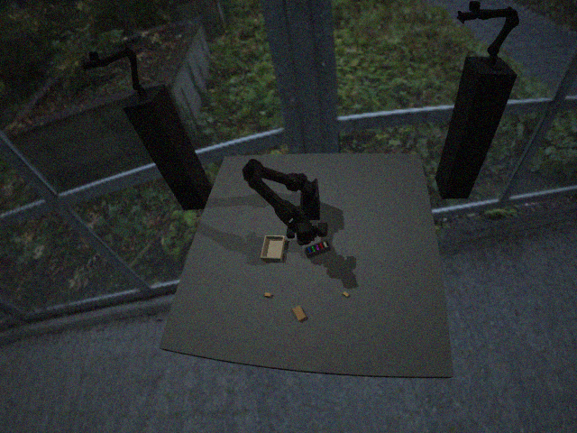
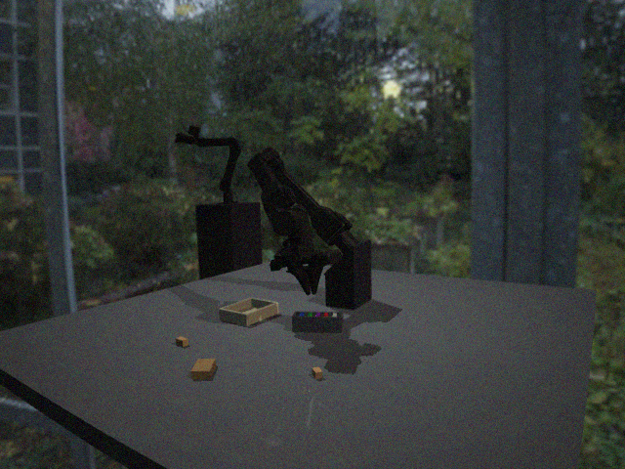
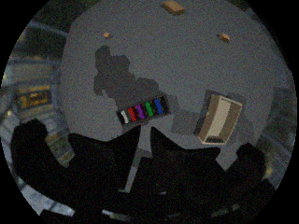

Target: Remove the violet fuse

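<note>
Now: the beige tray 20 cm to the right of my gripper tip and 8 cm below it.
</note>
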